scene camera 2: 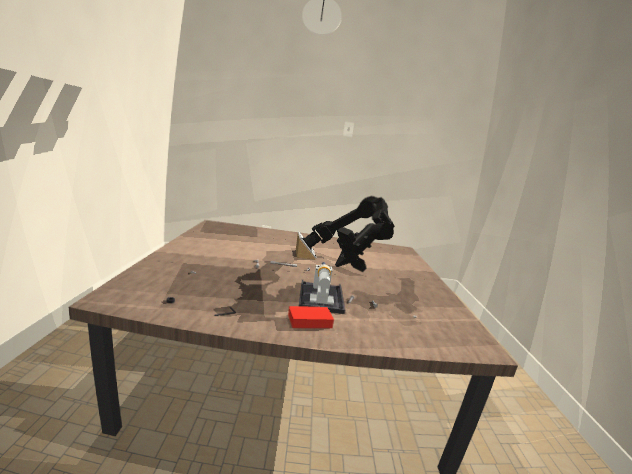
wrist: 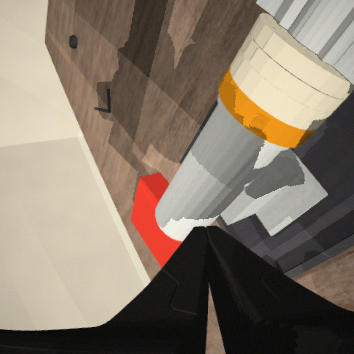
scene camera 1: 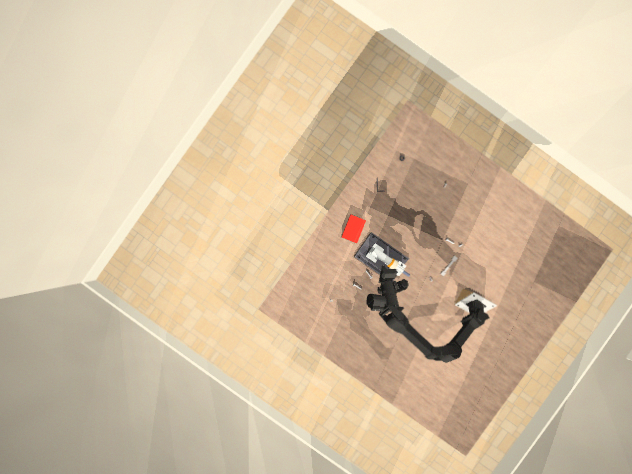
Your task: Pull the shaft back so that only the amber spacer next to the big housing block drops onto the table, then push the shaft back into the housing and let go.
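Pixels of known places: gripper, fingertip midpoint: (scene camera 2: 336,265) (wrist: 204,236) (scene camera 1: 383,265); arm's base, link origin: (scene camera 2: 306,243) (scene camera 1: 476,305).
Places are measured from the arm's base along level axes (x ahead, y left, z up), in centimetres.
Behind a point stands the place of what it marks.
The pale grey shaft (scene camera 1: 382,256) (scene camera 2: 323,281) (wrist: 205,172) lies across the fixture. The amber spacer (scene camera 1: 391,263) {z 4.6, x 46.7, y 7.7 cm} (scene camera 2: 324,267) {z 4.5, x 46.8, y 7.3 cm} (wrist: 260,125) {z 4.2, x 46.6, y 8.7 cm} is a ring around it. In the wrist view, cream rings (wrist: 295,82) {z 4.2, x 44.6, y 8.7 cm} sit between the amber spacer and the ribbed silver housing block (wrist: 330,25), which is partly out of frame. My gripper (scene camera 1: 387,271) {z 6.6, x 49.8, y 10.9 cm} (scene camera 2: 338,263) {z 6.6, x 49.8, y 10.9 cm} (wrist: 204,236) {z 6.6, x 49.8, y 10.9 cm} is shut and empty. In the wrist view its joined tips overlap the shaft's free end, and contact cannot be told. In scene camera 2 it is above and to the right of the assembly.
The fixture stands in a dark tray (scene camera 1: 363,255) (scene camera 2: 341,303) (wrist: 325,245). A red block (scene camera 1: 353,228) {z -2.6, x 69.9, y 3.9 cm} (scene camera 2: 310,317) {z -2.6, x 72.8, y 3.8 cm} (wrist: 150,220) {z -2.6, x 69.7, y 2.1 cm} lies beside it. A long silver tool (scene camera 1: 449,265) {z -5.1, x 19.5, y -9.1 cm} (scene camera 2: 283,264) {z -5.4, x 19.8, y -8.9 cm} and several small parts lie around on the wooden table (scene camera 1: 520,239) {z -5.6, x -2.7, y -40.9 cm} (scene camera 2: 418,336) {z -5.6, x 71.8, y 37.3 cm}.
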